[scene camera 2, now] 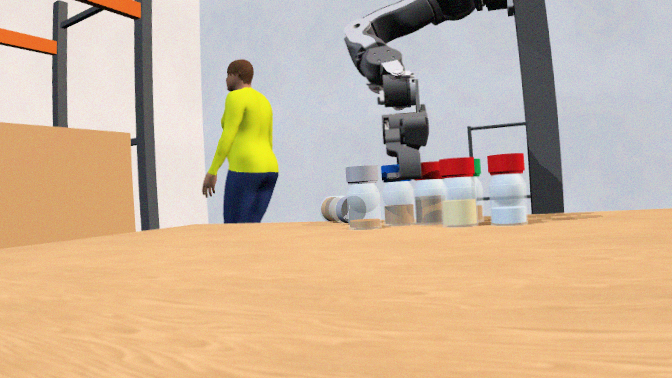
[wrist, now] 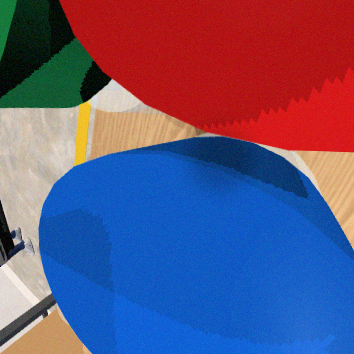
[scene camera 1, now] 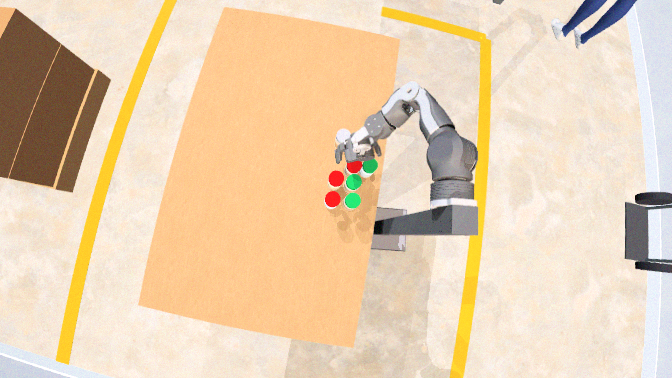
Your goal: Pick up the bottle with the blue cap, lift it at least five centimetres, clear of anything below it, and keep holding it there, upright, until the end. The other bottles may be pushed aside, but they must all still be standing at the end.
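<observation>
The blue-capped bottle [scene camera 2: 398, 202] [wrist: 200, 240] stands upright on the table; its cap fills much of the wrist view, and it is hidden under the gripper in scene camera 1. My gripper [scene camera 1: 358, 155] [scene camera 2: 404, 170] is open, pointing down, with a finger low at cap height, overlapping the blue cap's right side in scene camera 2. A red-capped bottle [scene camera 1: 354, 167] [scene camera 2: 430, 200] [wrist: 225, 65] stands close beside it. A grey-capped bottle [scene camera 1: 343, 135] [scene camera 2: 363, 200] stands on its other side. Another bottle [scene camera 2: 330, 209] appears to lie on its side behind that one, partly hidden.
More red-capped bottles [scene camera 1: 336, 179] [scene camera 1: 332, 199] [scene camera 2: 456, 197] [scene camera 2: 506, 197] and green-capped bottles [scene camera 1: 369, 165] [scene camera 1: 353, 181] [scene camera 1: 352, 200] stand clustered beside the gripper, near the edge of the table [scene camera 1: 250, 175] on the robot's side. The arm reaches in from its post [scene camera 2: 537, 100].
</observation>
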